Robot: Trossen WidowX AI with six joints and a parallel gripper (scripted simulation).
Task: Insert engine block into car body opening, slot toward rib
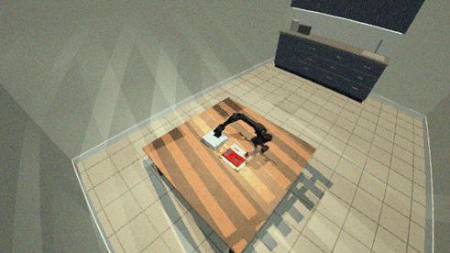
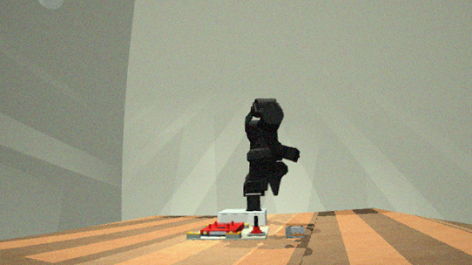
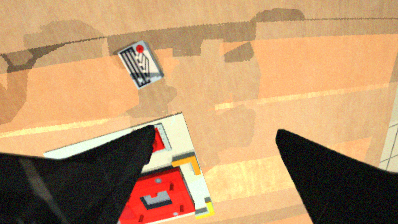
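Right now my gripper tip is 6 cm past the grey engine block, 7 cm to the right of it and 12 cm above it.
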